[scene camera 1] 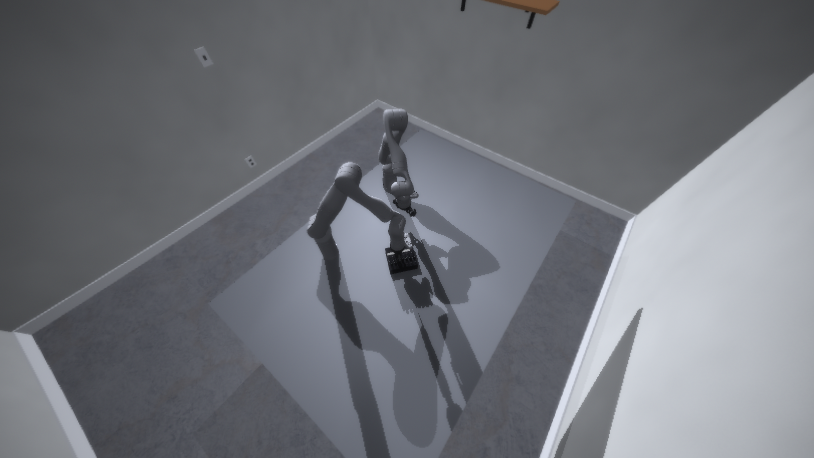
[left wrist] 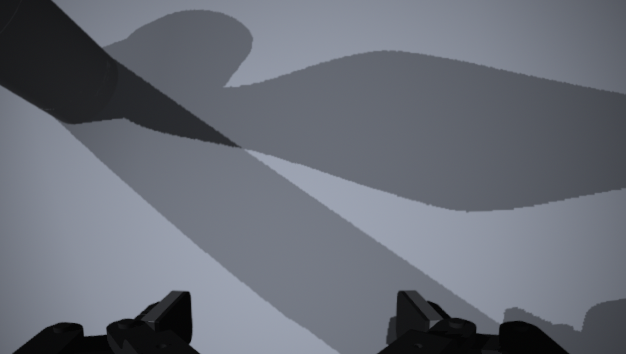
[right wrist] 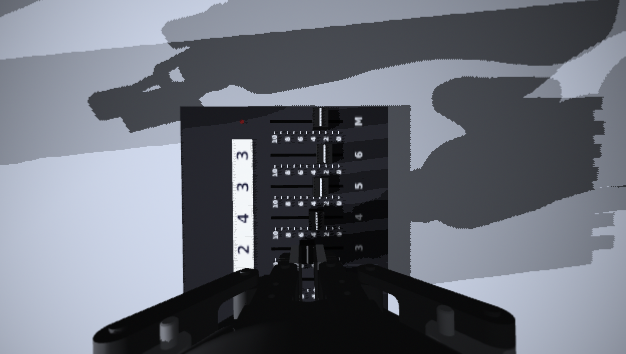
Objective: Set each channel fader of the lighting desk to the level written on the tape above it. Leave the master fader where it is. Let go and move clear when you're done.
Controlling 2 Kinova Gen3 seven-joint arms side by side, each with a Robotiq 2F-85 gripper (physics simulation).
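Places are measured from the left arm's base along level axes (x ahead, y up, z right), in metres.
Where they show: left gripper, fingertip midpoint: (scene camera 1: 404, 211) (left wrist: 294, 315); right gripper, fingertip midpoint: (scene camera 1: 397, 258) (right wrist: 307, 259); left arm's base, origin of the base link: (scene camera 1: 390, 187) (left wrist: 83, 86); right arm's base, origin of the base link: (scene camera 1: 331, 253).
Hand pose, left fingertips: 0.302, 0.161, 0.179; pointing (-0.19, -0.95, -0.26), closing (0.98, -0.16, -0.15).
Each offset is from my left fingertips to the centre of the thing, as dx, dy, dz.
The black lighting desk @(+0.147, -0.126, +0.193) (scene camera 1: 403, 270) (right wrist: 206, 200) lies under my right gripper (right wrist: 307, 259), which is shut on the channel 3 fader cap @(+0.149, -0.092, +0.218) (right wrist: 307, 253), near 5. In the right wrist view the white tape @(+0.118, -0.105, +0.184) (right wrist: 243, 202) reads 3, 3, 4, 2 for channels 6, 5, 4, 3. The channel 6 fader @(+0.196, -0.098, +0.170) (right wrist: 324, 154) is between 2 and 3, the channel 5 fader @(+0.181, -0.098, +0.187) (right wrist: 320, 187) near 3, the channel 4 fader @(+0.166, -0.098, +0.203) (right wrist: 316, 220) just under 4. The master fader @(+0.207, -0.098, +0.149) (right wrist: 320, 117) is near 3. Channels 1 and 2 are hidden by the gripper. My left gripper (left wrist: 294, 315) is open and empty, away from the desk.
The left arm (scene camera 1: 400, 162) stands behind the right arm (scene camera 1: 370, 203) in the scene view. Part of an arm (left wrist: 55, 65) crosses the upper left of the left wrist view. Arm shadows fall across the pale floor area (scene camera 1: 273, 296) and part of the desk.
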